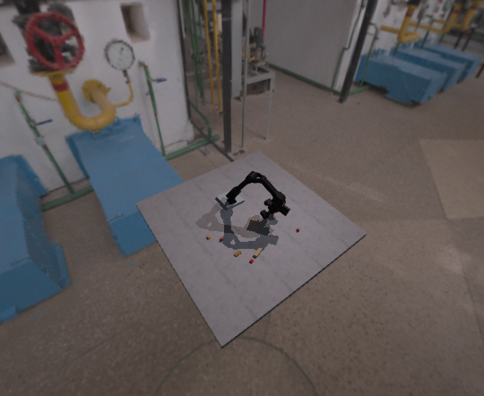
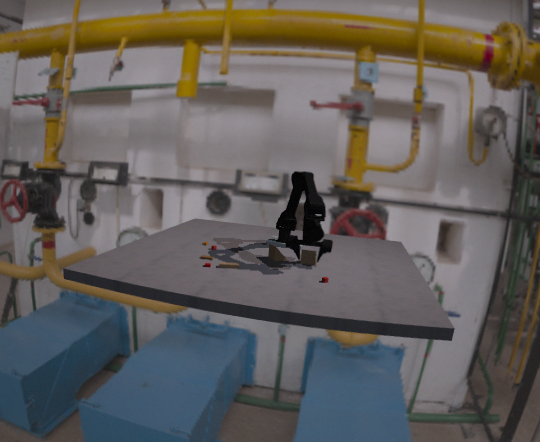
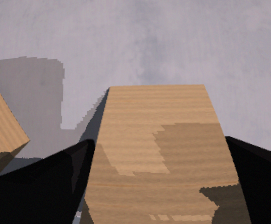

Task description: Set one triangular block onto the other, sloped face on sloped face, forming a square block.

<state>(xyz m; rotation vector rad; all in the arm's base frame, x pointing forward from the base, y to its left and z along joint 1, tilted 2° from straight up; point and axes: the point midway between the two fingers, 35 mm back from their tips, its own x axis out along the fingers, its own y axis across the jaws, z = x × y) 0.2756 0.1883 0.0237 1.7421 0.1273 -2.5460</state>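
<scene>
The triangular block lies 1 cm ahead of my gripper tip and 1 cm above it.
</scene>
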